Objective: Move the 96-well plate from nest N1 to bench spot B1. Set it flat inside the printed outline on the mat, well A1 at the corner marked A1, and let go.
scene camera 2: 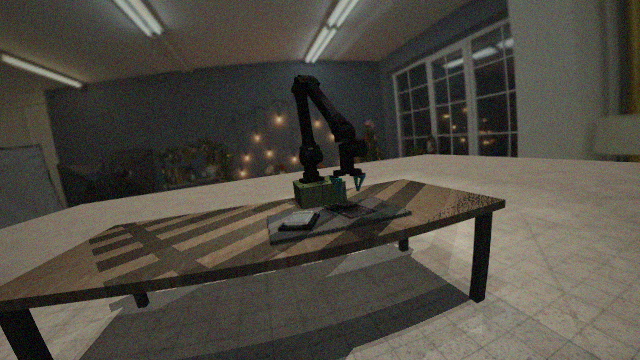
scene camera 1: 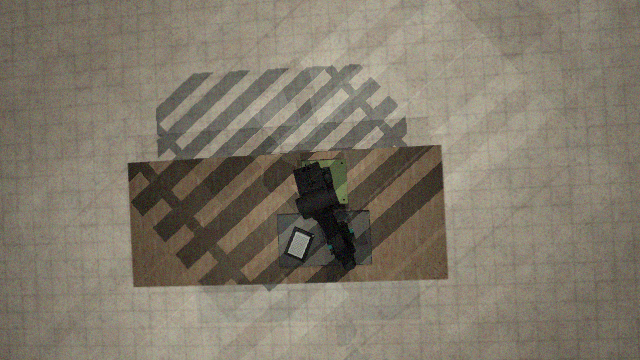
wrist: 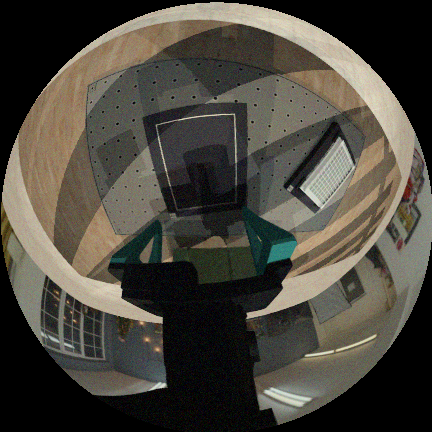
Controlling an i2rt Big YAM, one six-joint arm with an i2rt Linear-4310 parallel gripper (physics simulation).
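Where they show: gripper, fingertip midpoint: (scene camera 2: 348, 193) (wrist: 199, 216); arm's base at its link origin: (scene camera 2: 311, 180).
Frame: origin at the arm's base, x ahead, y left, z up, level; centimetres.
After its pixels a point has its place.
Observation:
The white 96-well plate (scene camera 1: 299, 244) @(y -20.3, x 33.7, z -7.9 cm) (scene camera 2: 300, 218) @(y -21.3, x 36.6, z -6.9 cm) (wrist: 328, 174) @(y -19.4, x 34.0, z -7.3 cm) sits in the black nest (scene camera 1: 289, 254) (scene camera 2: 284, 227) @(y -28.1, x 38.2, z -8.2 cm) (wrist: 314, 154) @(y -15.7, x 37.0, z -8.3 cm), turned at an angle on the grey board. The printed outline (wrist: 236, 160) @(y -2.9, x 35.5, z -9.3 cm) is a thin light line on a dark mat (wrist: 241, 125) @(y -3.7, x 40.5, z -9.3 cm) (scene camera 2: 345, 210) @(y -0.4, x 33.6, z -9.3 cm); no plate lies inside it. The A1 mark is too small to read. My gripper (scene camera 2: 348, 189) @(y 2.7, x 32.2, z -2.7 cm) (wrist: 199, 216) @(y 2.7, x 32.2, z -2.7 cm) is open, its teal fingers wide apart with nothing between them. It hangs above the board near the dark mat, to one side of the nest. In the overhead view the arm hides the dark mat.
The perforated grey board (scene camera 1: 365, 250) @(y 14.8, x 45.5, z -9.4 cm) (scene camera 2: 276, 237) @(y -32.3, x 42.2, z -9.5 cm) (wrist: 107, 112) @(y 13.3, x 46.6, z -9.5 cm) lies on the wooden table (scene camera 1: 410, 250) @(y 39.3, x 51.5, z -10.8 cm) (scene camera 2: 450, 200) @(y 41.7, x 53.9, z -10.8 cm). The green base block (scene camera 1: 340, 175) @(y 10.5, x 1.6, z 0.1 cm) (scene camera 2: 307, 196) @(y -8.5, x 13.0, z -4.9 cm) (wrist: 215, 265) @(y 1.9, x 14.9, z -5.9 cm) of the arm stands behind the board. Striped shadows cross the table.

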